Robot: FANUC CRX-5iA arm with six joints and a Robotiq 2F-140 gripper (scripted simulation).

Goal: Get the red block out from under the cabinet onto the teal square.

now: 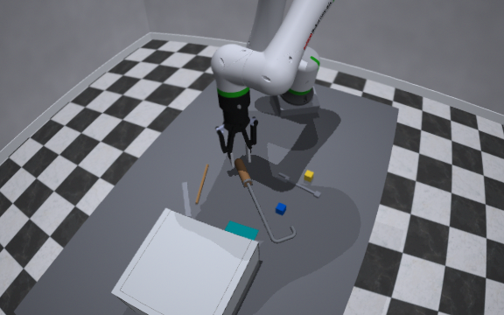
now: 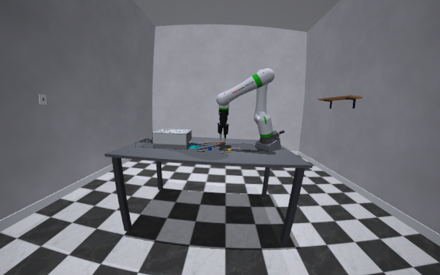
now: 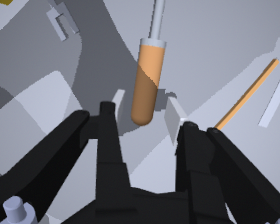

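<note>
Right now my hand is 10 cm short of the thin wooden stick, 10 cm to the left of it and 8 cm above it. The rest, counted from my hand: blue cube (12 cm ahead, 19 cm to the left, 7 cm below); then hook tool (8 cm ahead, 12 cm to the left, 7 cm below); then grey fork-ended tool (21 cm to the left, 8 cm below).
</note>
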